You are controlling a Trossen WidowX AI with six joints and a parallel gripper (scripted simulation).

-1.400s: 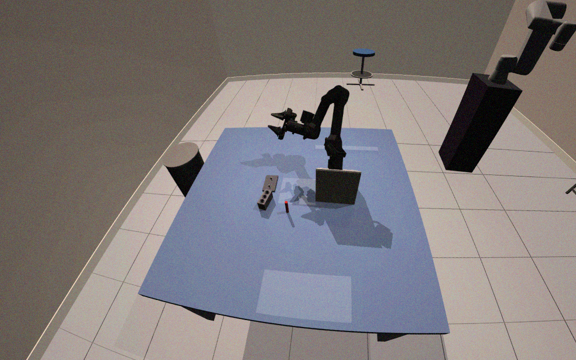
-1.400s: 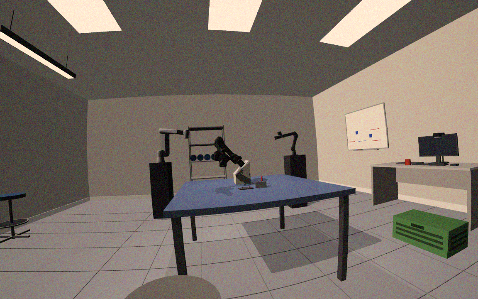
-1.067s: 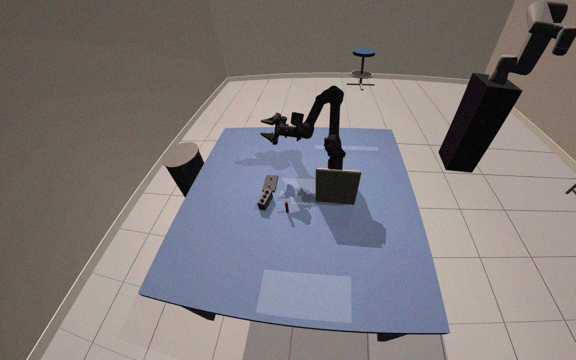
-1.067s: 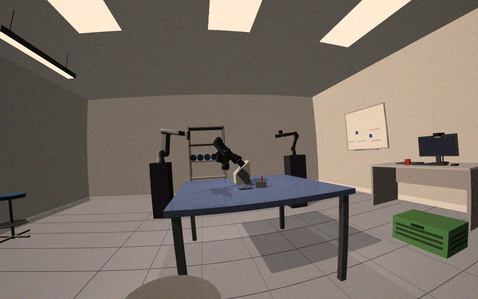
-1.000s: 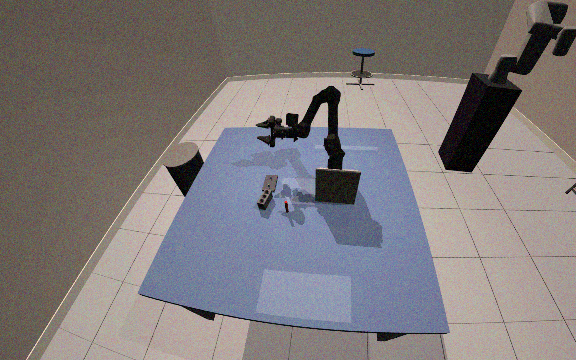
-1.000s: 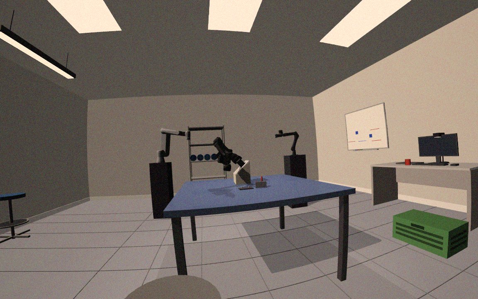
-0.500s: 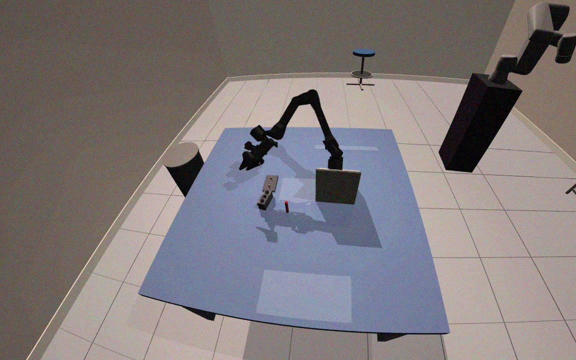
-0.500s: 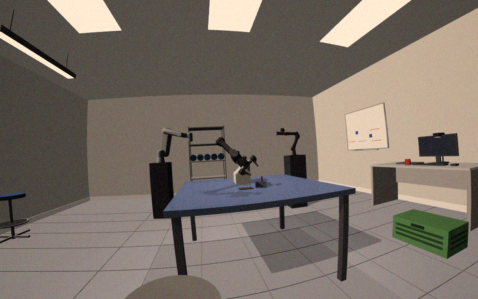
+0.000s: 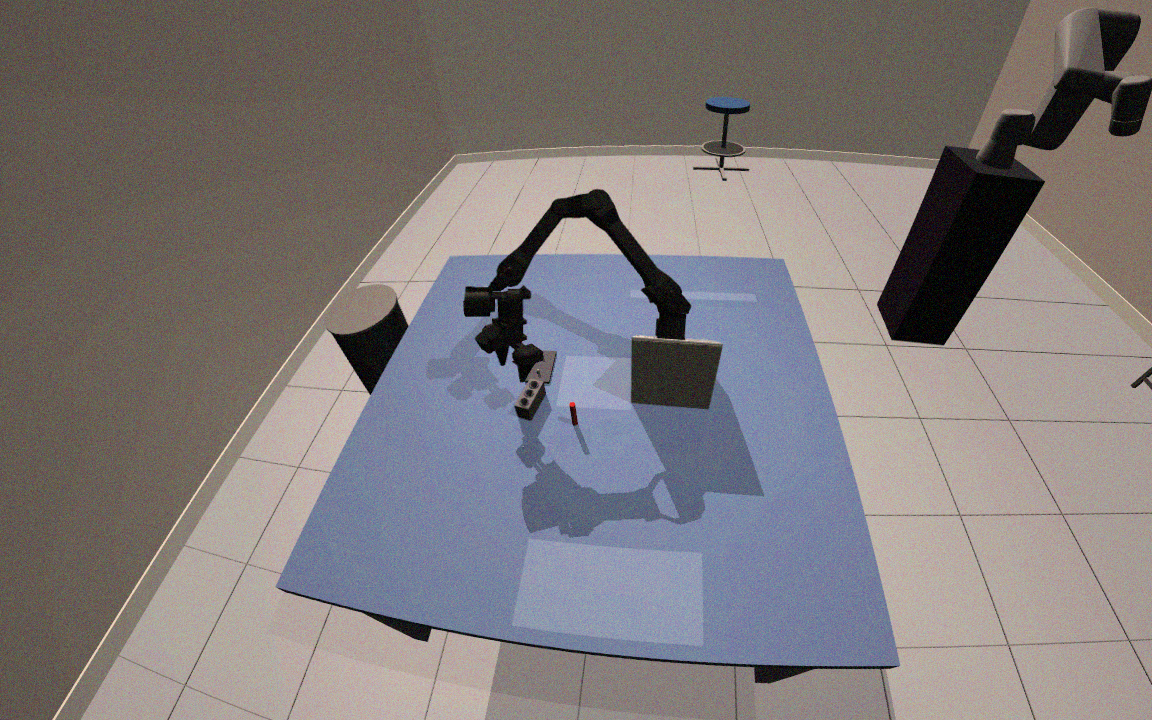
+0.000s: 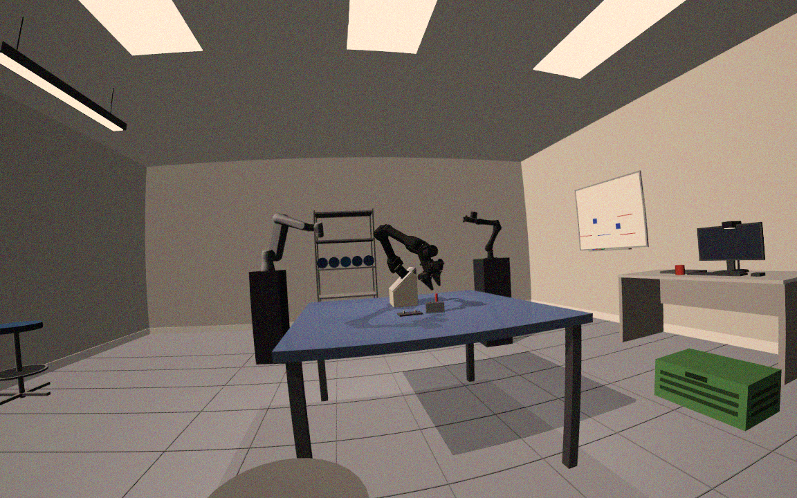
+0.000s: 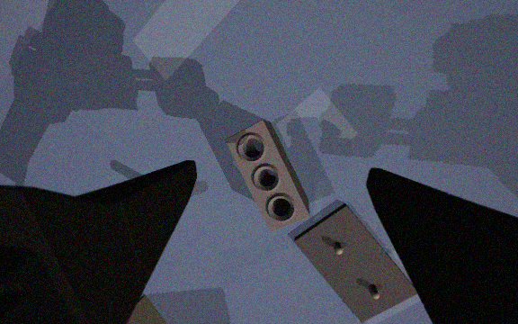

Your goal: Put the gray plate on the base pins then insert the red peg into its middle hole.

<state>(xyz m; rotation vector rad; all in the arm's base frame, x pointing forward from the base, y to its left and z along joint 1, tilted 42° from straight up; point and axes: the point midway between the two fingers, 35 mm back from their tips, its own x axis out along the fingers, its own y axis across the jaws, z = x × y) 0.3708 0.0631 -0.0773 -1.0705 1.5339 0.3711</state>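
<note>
Now: gripper tip 3 cm past the gray plate, 1 cm to the left of it and 9 cm above it. Round my gripper tip: base 2 cm behind, 14 cm to the right, 12 cm below; red peg 15 cm behind, 4 cm to the left, 9 cm below.
</note>
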